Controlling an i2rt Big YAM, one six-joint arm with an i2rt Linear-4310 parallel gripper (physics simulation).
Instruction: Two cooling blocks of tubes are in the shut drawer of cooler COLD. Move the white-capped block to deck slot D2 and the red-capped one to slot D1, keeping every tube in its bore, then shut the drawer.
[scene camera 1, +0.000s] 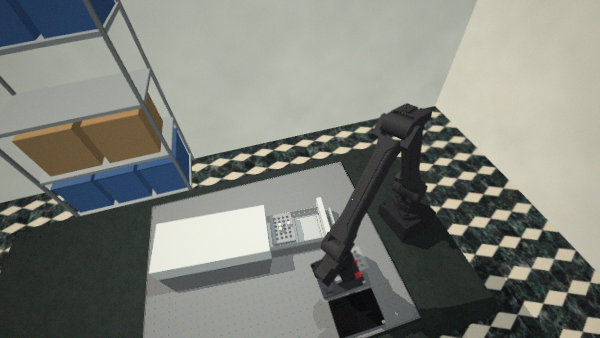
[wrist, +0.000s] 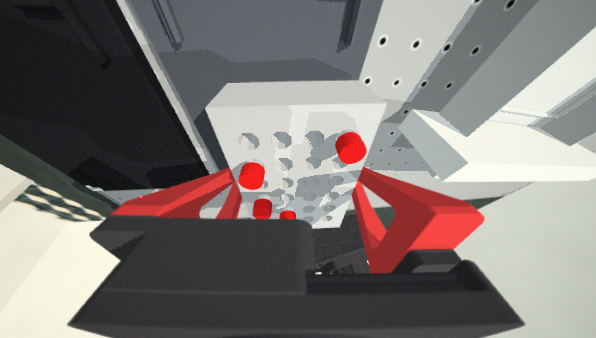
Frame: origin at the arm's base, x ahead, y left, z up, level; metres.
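Seen in the pictures: gripper, fingertip midpoint: (wrist: 297, 169); arm's base at its link origin: (scene camera 1: 407, 207) (wrist: 346, 259).
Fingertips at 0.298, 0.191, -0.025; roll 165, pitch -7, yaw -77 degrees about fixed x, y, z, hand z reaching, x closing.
Note:
Pixels of each thing's top centre, then the offset from my fingertips to it, as dx, dy, dz. "spot": a spot on its surface instead. Level surfaces: height alone.
- red-capped block at its top centre: (wrist: 301, 204) (scene camera 1: 348, 261) -0.002, +0.000, +0.030
- white-capped block at its top centre: (scene camera 1: 282, 227) +0.221, -0.180, +0.012
- drawer at a spot on its surface: (wrist: 505, 162) spot: +0.055, -0.131, +0.029
- perforated deck at its surface level: dz -0.040
The red-capped block (wrist: 255, 115) (scene camera 1: 360, 256) is pale, with several empty bores and red caps standing in others. My gripper (wrist: 297, 169) (scene camera 1: 355, 269) is shut on it, one red finger at each side. The block is at the dark grey deck slot (wrist: 270, 35) (scene camera 1: 336, 296); its underside is hidden, so I cannot tell whether it touches. The white-capped block (scene camera 1: 283, 237) sits in the drawer beside the cooler, its white caps showing in scene camera 1. The drawer (scene camera 1: 322, 215) (wrist: 505, 162) stands open from the white cooler (scene camera 1: 210, 240). No slot label is readable.
A black slot area (scene camera 1: 356, 312) (wrist: 75, 75) lies beside the grey slot. The perforated deck (scene camera 1: 225, 310) (wrist: 395, 62) carries the cooler. The arm's base (scene camera 1: 405, 220) stands beyond the deck's right edge. A shelf rack (scene camera 1: 127, 75) with blue and brown boxes stands at the back left.

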